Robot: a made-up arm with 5 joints.
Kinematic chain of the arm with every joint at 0, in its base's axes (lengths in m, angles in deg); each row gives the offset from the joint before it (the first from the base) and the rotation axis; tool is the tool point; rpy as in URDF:
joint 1: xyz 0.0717 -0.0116 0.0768 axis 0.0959 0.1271 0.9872
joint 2: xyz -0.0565 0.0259 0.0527 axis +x
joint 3: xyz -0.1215 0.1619 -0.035 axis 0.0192 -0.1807 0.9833
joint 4: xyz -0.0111 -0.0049 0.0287 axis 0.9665 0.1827 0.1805
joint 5: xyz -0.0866 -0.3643 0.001 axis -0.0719 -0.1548 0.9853
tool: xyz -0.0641 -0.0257 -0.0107 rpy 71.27 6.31 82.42
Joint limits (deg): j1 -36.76..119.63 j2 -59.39..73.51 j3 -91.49..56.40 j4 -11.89..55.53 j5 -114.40..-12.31
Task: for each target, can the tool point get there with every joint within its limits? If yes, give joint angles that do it. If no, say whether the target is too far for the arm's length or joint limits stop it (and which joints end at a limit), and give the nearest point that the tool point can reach.
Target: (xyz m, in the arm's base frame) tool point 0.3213 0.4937 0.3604
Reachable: no: joint limits stop it (at a limit: joint 1, joint 3, joint 4) | nearest point -0.0819 0.5401 0.2351 | short by 0.425 m
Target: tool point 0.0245 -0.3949 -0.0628
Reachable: yes | joints 87.03 -2.04 -19.97 48.24 -72.41
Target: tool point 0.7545 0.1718 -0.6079
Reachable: no: too far | nearest point 0.3468 -0.0594 -0.1127 | short by 0.682 m
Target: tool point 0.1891 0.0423 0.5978
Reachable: no: joint limits stop it (at a limit: joint 2, joint 4, joint 5) | nearest point 0.2087 -0.0020 0.3242 | short by 0.278 m
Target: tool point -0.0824 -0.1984 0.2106
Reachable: yes | joints -6.75 -31.80 30.80 5.39 -21.55
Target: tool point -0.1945 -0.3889 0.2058
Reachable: yes | joints 59.92 -44.59 -35.91 -4.34 -75.86
